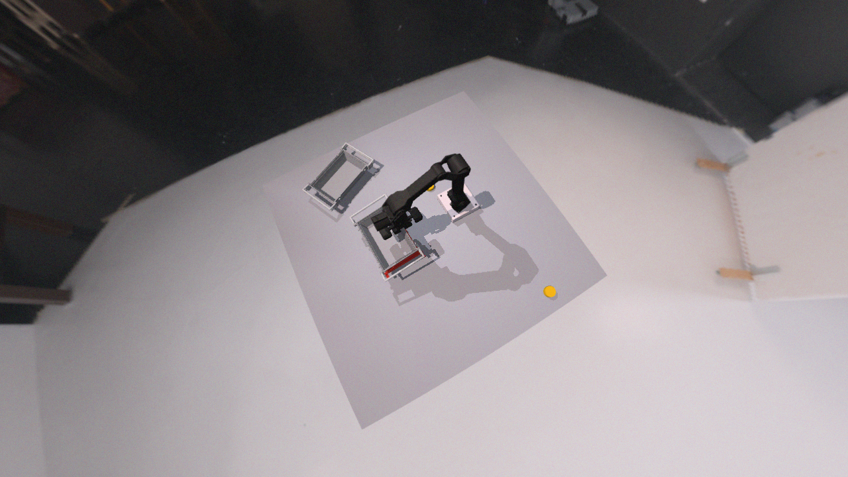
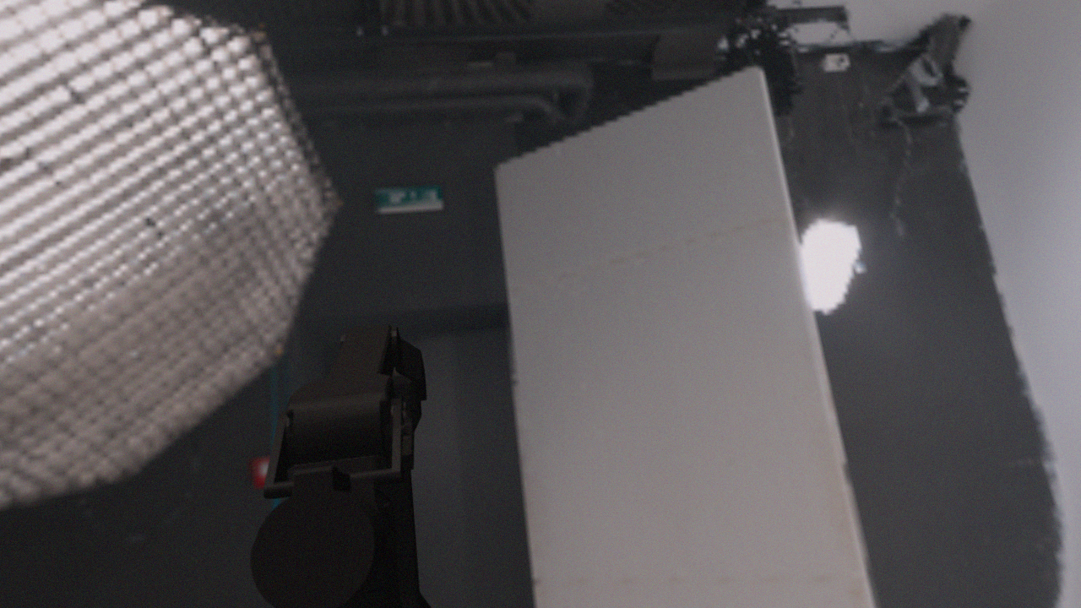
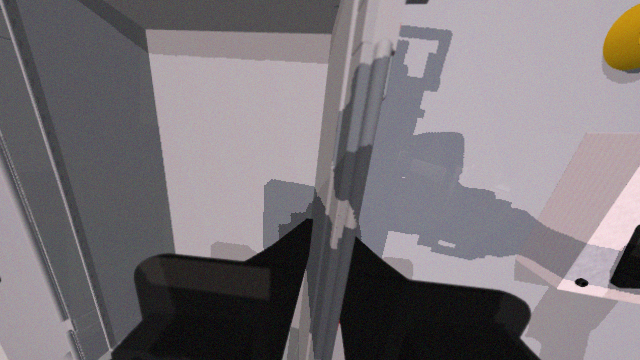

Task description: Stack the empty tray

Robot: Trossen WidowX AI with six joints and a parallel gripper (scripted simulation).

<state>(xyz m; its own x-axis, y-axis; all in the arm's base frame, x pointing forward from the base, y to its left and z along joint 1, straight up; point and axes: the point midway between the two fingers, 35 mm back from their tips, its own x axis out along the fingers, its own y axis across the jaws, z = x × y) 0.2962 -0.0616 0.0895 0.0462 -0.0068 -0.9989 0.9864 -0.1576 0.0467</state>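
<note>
My gripper tip is now 70 mm short of the grey tray, 10 mm to the left of it and 20 mm below it.
</note>
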